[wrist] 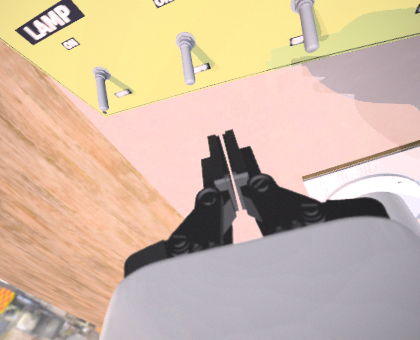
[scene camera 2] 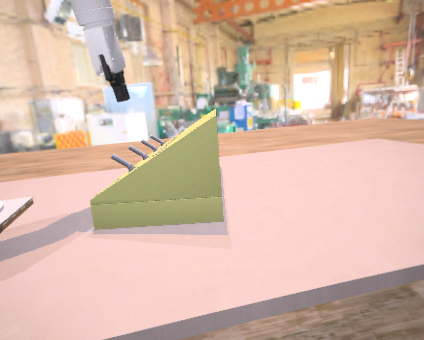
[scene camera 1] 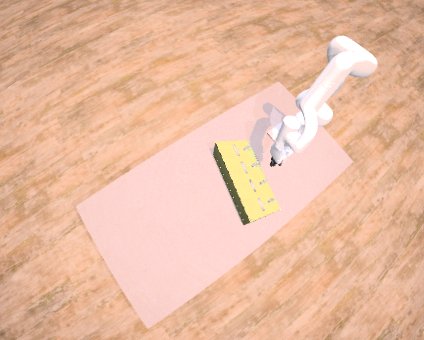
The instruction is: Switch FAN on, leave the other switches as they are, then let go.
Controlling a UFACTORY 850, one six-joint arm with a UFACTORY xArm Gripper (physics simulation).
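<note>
A yellow sloped switch box (scene camera 1: 232,160) (scene camera 2: 170,185) (wrist: 135,30) stands on the pink mat. The FAN switch lever (scene camera 1: 263,182) (scene camera 2: 149,145) (wrist: 187,62) tilts toward the box's low edge, away from its ON label, which is partly cut off in the wrist view. The FAN name label does not show there. The LAMP lever (wrist: 102,90) and a third lever (wrist: 309,30) tilt the same way. My gripper (scene camera 1: 273,163) (scene camera 2: 122,99) (wrist: 225,150) is shut and empty. It hangs above the mat on the low side of the box, apart from the levers.
The pink mat (scene camera 1: 150,240) (scene camera 2: 320,240) lies under the box, with the wood floor (scene camera 1: 60,125) around it. The arm's white base plate (scene camera 2: 17,210) (wrist: 322,186) is on the low side of the box. The arm's shadow falls on the mat and part of the box.
</note>
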